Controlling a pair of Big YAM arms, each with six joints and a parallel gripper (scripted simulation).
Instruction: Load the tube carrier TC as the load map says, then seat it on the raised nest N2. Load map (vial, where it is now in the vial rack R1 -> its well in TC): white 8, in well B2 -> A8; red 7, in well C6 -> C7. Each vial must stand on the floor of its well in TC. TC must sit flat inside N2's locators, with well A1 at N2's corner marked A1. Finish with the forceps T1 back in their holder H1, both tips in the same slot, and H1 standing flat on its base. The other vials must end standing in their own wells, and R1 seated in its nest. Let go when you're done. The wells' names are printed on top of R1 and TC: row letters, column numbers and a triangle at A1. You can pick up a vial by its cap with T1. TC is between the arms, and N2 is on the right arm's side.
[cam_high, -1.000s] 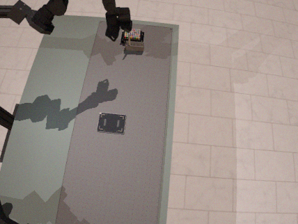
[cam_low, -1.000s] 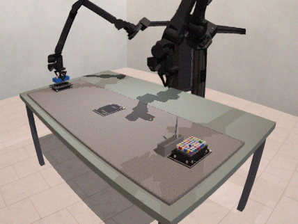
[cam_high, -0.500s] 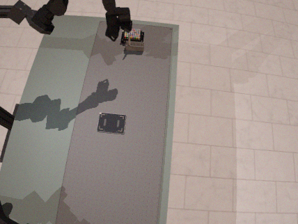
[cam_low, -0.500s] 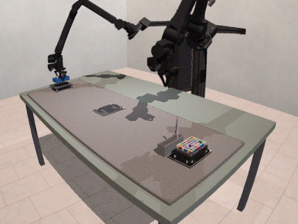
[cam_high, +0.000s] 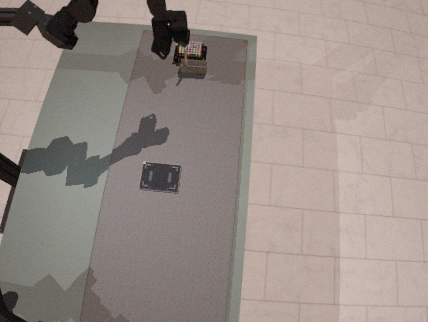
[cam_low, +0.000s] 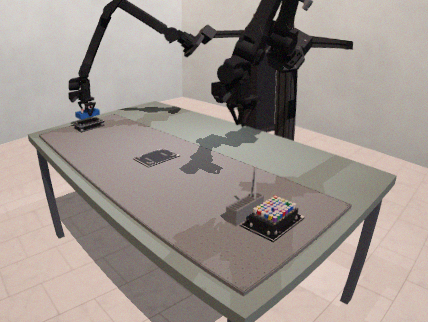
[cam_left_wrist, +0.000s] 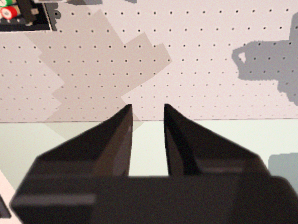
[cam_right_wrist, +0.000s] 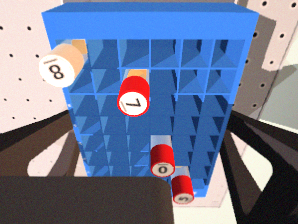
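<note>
My right gripper is now 6 cm above the raised nest. From my right hand the other things lie so: holder: 123 cm to the left, 13 cm behind, 7 cm below; tube carrier: right at my right hand.
</note>
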